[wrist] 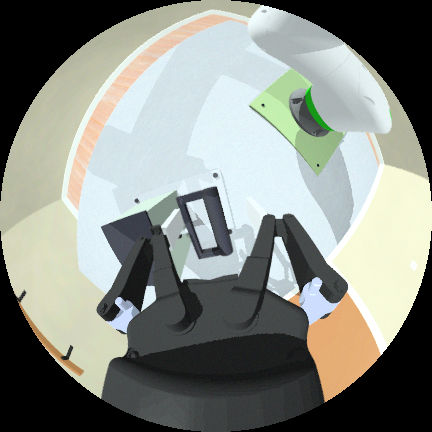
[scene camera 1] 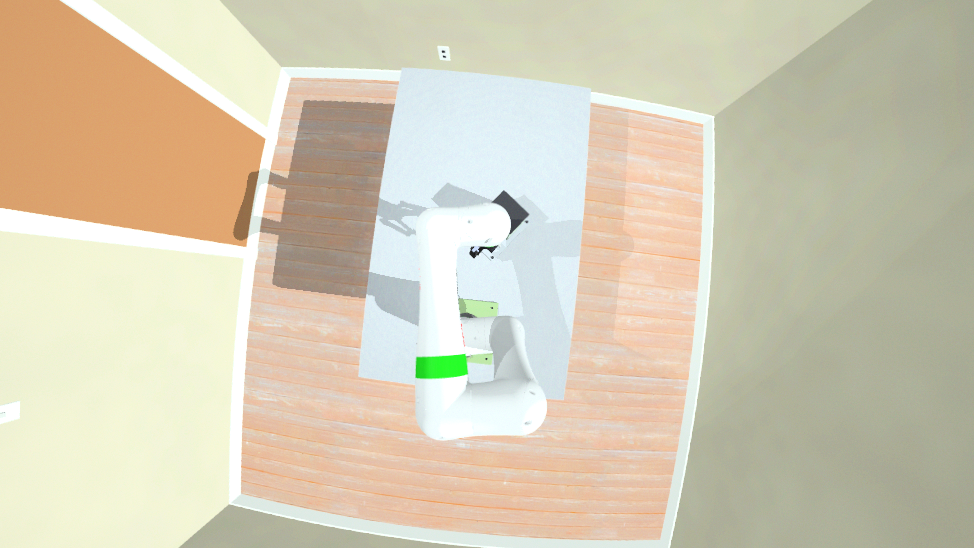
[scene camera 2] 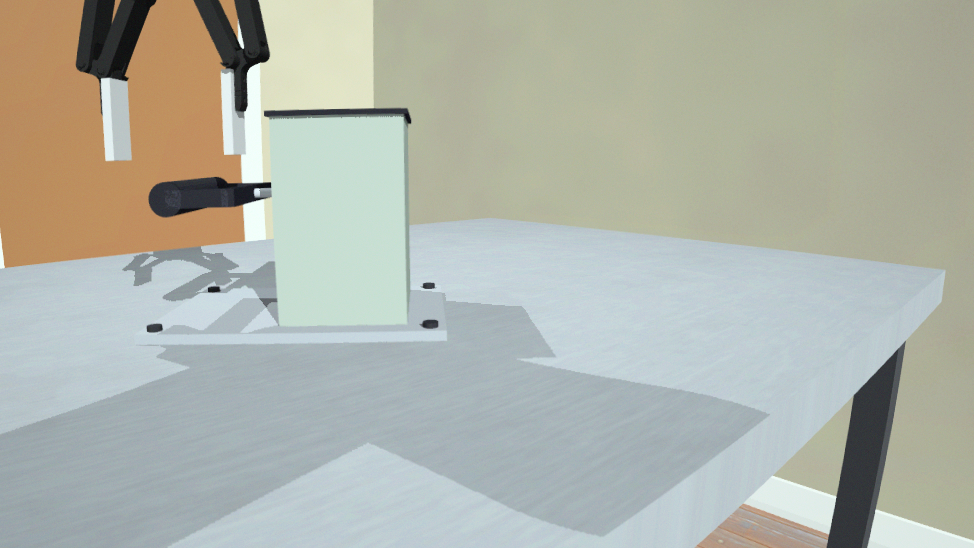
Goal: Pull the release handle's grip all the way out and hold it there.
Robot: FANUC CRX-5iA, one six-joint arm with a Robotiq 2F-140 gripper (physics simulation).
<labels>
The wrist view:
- gripper: 213,211
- base plate: 202,180
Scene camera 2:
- gripper: 175,157
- base plate: 243,315
</labels>
